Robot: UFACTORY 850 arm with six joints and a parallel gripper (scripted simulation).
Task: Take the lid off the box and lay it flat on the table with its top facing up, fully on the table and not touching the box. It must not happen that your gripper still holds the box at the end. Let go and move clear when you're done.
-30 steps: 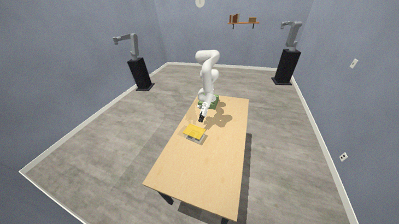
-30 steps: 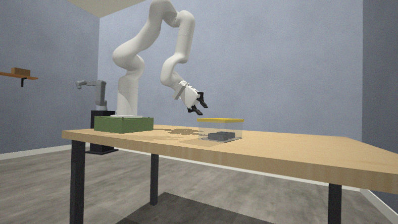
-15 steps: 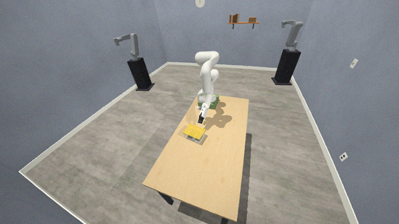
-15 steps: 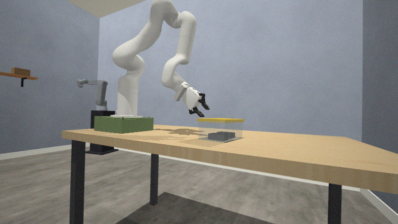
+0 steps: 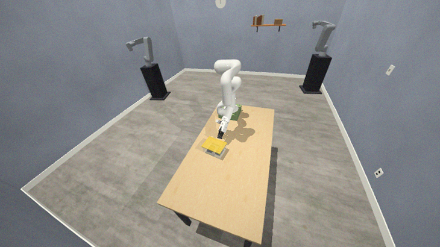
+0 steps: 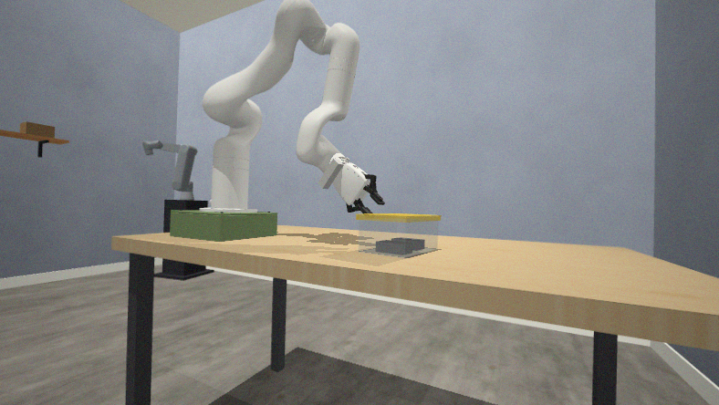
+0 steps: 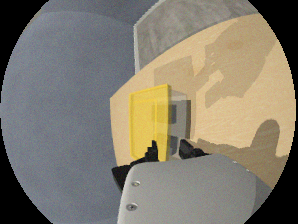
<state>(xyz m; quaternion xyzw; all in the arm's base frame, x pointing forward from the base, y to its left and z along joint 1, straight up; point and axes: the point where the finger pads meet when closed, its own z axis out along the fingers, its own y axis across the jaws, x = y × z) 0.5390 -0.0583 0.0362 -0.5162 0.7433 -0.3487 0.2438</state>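
The yellow lid is 90 mm ahead of my hand, 40 mm to the right of it and 20 mm below it. The rest, counted from my hand: clear box (90 mm ahead, 40 mm to the right, 70 mm below).
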